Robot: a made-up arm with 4 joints.
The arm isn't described. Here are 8 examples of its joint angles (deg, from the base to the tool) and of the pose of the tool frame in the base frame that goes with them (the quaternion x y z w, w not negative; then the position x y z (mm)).
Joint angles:
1: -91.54 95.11 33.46 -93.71
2: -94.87 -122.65 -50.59 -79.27
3: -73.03 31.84 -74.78 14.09
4: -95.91 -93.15 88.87 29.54
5: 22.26 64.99 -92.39 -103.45
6: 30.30 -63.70 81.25 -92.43
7: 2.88 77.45 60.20 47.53
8: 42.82 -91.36 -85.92 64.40
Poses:
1: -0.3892 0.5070 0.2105 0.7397 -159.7 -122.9 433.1
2: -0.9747 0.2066 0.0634 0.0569 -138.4 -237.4 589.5
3: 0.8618 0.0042 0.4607 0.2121 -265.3 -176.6 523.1
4: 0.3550 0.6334 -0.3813 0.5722 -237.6 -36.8 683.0
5: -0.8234 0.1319 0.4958 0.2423 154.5 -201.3 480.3
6: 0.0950 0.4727 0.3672 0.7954 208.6 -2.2 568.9
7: -0.2091 -0.9328 0.2377 0.1721 258.2 -175.6 573.1
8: -0.8680 -0.2686 -0.0908 0.4076 95.3 -228.3 591.6
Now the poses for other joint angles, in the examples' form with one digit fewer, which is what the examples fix.
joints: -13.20 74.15 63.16 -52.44
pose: -0.234 -0.367 -0.045 0.899 200 -148 532
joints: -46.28 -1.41 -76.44 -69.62
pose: 0.359 -0.001 0.918 0.171 -168 -173 522
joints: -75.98 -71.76 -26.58 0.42
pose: 0.961 0.036 -0.236 0.141 -153 -143 636
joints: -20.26 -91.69 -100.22 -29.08
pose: -0.777 0.334 -0.328 0.421 -42 -234 495
